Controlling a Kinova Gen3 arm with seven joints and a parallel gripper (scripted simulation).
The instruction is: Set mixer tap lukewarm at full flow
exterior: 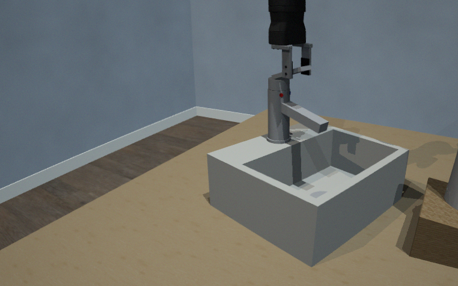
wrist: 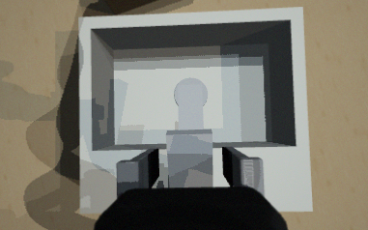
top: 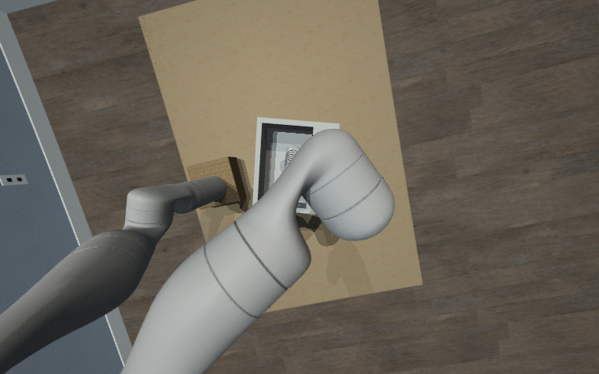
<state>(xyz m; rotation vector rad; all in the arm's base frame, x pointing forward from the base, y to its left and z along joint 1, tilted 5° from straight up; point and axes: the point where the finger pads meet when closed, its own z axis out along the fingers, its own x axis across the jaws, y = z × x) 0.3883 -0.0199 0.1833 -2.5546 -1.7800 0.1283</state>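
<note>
My hand is 10 mm short of the flat lever, 10 mm to the left of it and 10 mm above it. The rest, counted from my hand: grey square sink (60 mm behind, 20 mm to the left, 250 mm below); then grey mixer tap (30 mm ahead, 10 mm to the right, 60 mm below).
</note>
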